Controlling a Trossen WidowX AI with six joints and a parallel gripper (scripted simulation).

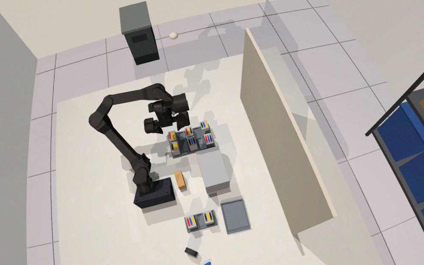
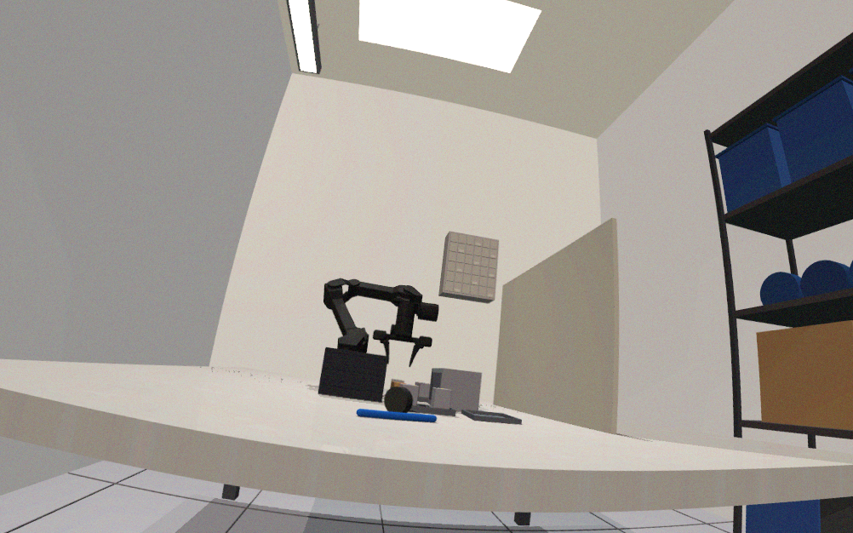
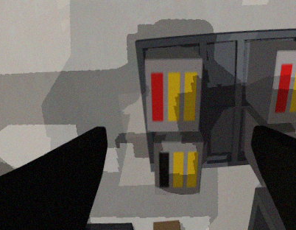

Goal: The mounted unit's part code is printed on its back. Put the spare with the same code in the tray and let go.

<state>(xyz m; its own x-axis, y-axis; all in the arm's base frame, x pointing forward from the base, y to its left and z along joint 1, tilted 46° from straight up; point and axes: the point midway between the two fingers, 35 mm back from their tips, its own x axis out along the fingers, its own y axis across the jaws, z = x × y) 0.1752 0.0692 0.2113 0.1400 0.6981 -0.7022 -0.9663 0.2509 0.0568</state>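
Right now the grey spare block is 6 cm below my gripper tip. From my gripper tip the other things lie so: tall beige partition 34 cm ahead, 26 cm to the right, 13 cm above; then brown block 4 cm behind, 20 cm to the right, 7 cm below; then grey mounted unit 10 cm ahead, 21 cm to the right, 5 cm below.
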